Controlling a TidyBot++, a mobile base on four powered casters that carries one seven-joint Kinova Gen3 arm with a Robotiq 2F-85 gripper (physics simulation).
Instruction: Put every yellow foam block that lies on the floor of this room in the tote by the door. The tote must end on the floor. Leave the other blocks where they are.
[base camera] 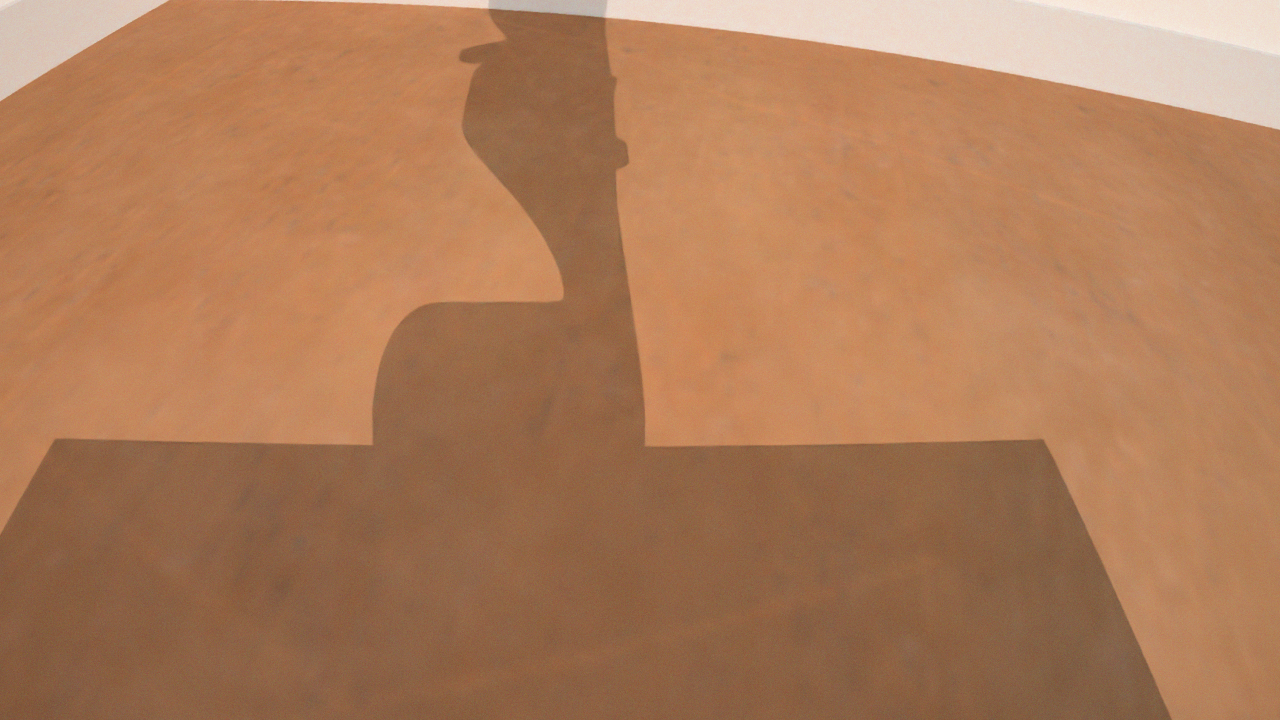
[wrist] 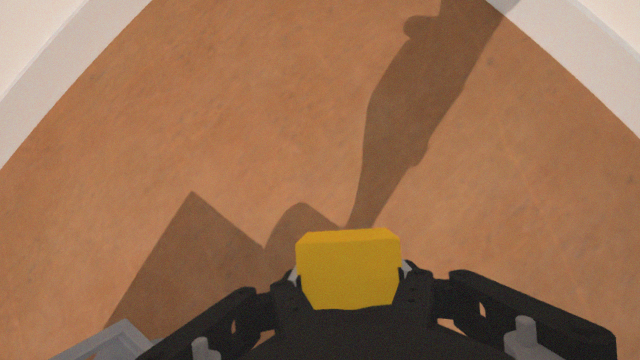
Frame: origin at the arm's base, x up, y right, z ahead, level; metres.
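Seen in the pictures: gripper, fingertip midpoint: (wrist: pixel 348 271).
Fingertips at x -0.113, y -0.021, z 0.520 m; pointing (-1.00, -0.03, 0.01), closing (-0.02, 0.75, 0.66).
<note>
A point is followed by its place in that frame.
A yellow foam block (wrist: pixel 349 270) {x -0.082, y -0.027, z 0.529 m} shows at the lower middle of the wrist view, between the two black fingers. My gripper (wrist: pixel 348 271) {x -0.113, y -0.021, z 0.520 m} is shut on it and holds it well above the floor. The gripper and the block do not show in the base camera view, where the arm's shadow falls on the floor. The tote by the door does not show in either view.
The brown floor (base camera: pixel 850 268) {x -0.396, y 0.191, z 0.550 m} (wrist: pixel 250 100) {x -0.396, y -0.339, z 0.617 m} runs to pale skirting and walls (base camera: pixel 1118 76) {x -0.374, y 0.641, z 0.932 m} (wrist: pixel 575 40) {x -0.346, y 0.134, z 1.042 m} that meet in a corner ahead. A grey edge, part of the robot's base (wrist: pixel 122 332) {x -0.286, y -0.229, z 0.149 m}, shows at the lower left of the wrist view.
</note>
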